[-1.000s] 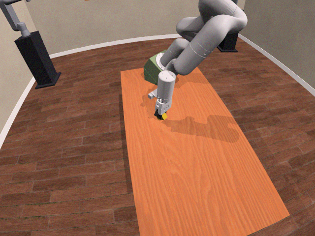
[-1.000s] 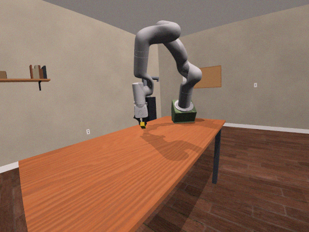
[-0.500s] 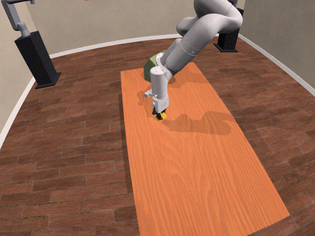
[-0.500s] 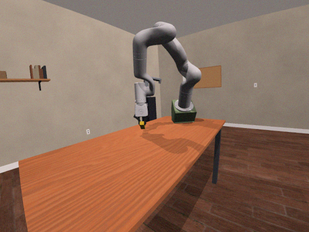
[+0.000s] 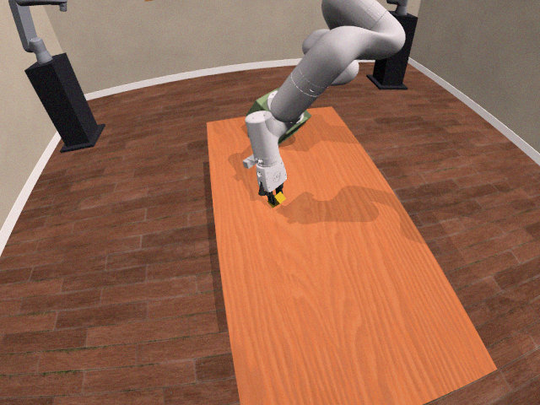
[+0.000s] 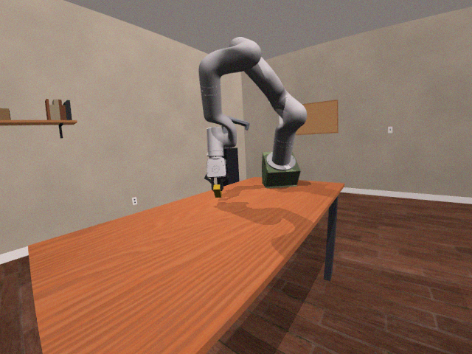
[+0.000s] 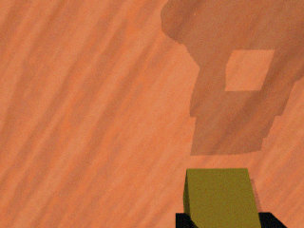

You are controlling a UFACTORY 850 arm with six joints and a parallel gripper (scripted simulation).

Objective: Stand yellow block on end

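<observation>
Right now my hand is 2 cm above the yellow block.
</observation>
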